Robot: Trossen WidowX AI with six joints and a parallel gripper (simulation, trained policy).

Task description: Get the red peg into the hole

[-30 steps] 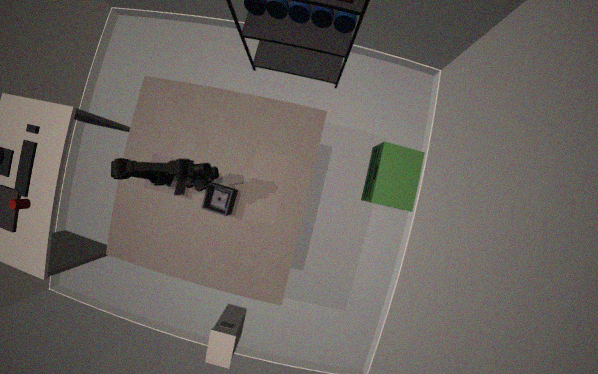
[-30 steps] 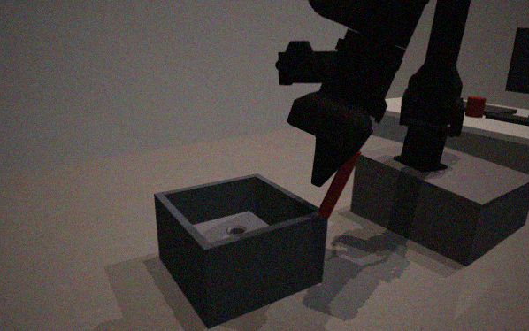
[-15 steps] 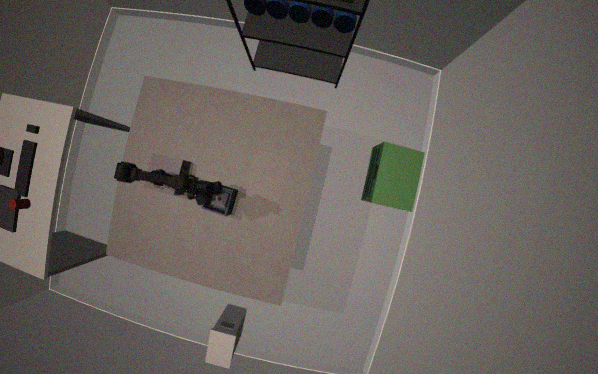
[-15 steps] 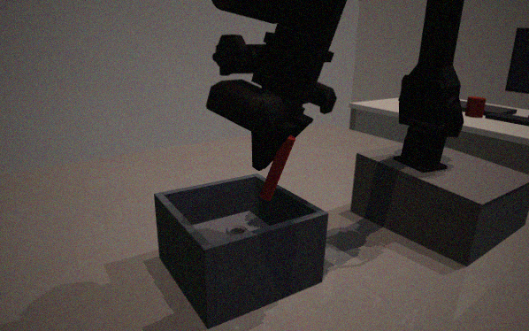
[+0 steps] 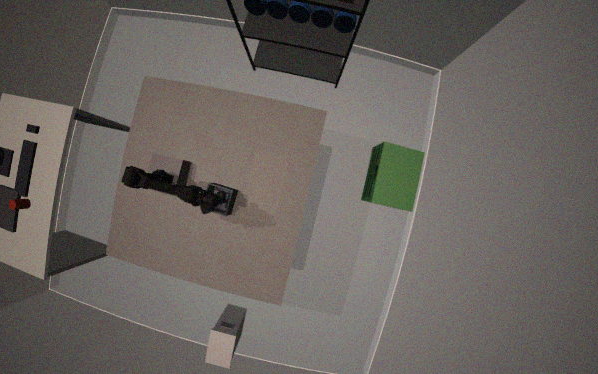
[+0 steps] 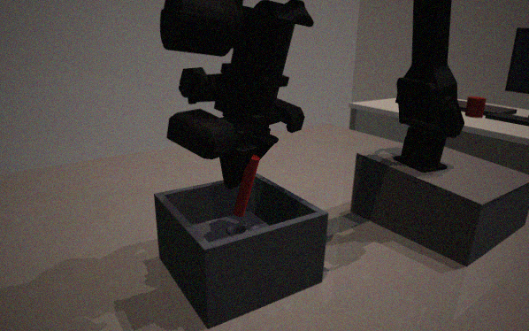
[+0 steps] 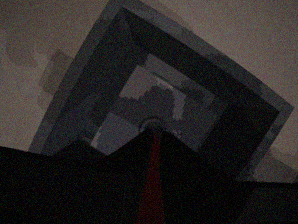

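The red peg is 2 cm to the left of my gripper tip, 1 cm behind it and 1 cm above it. Round my gripper tip: dark grey box 9 cm below, 1 cm to the left; pale plate 7 cm below, 1 cm to the left.
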